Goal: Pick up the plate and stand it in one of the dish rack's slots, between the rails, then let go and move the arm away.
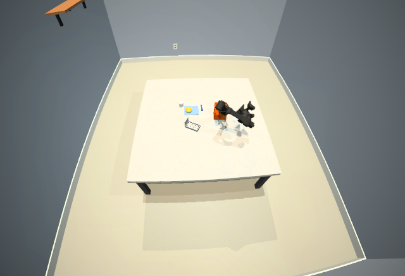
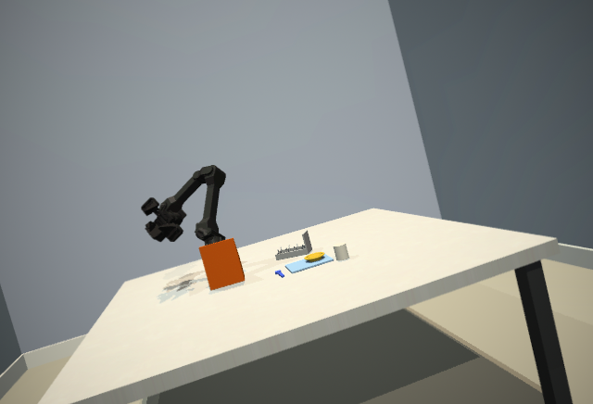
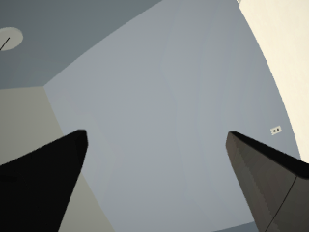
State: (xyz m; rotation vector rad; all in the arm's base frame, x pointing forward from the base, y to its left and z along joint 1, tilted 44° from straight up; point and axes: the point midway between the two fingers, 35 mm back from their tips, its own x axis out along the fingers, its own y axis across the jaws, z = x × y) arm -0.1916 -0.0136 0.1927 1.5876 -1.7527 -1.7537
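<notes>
Now: the grey dish rack 48 cm ahead of my gripper tip, 1 cm to the left of it and 26 cm below it. The rest, counted from my gripper tip: small blue object 37 cm ahead, 22 cm to the right, 28 cm below; then light blue flat mat 48 cm ahead, 20 cm to the right, 28 cm below; then yellow plate 51 cm ahead, 20 cm to the right, 27 cm below.
</notes>
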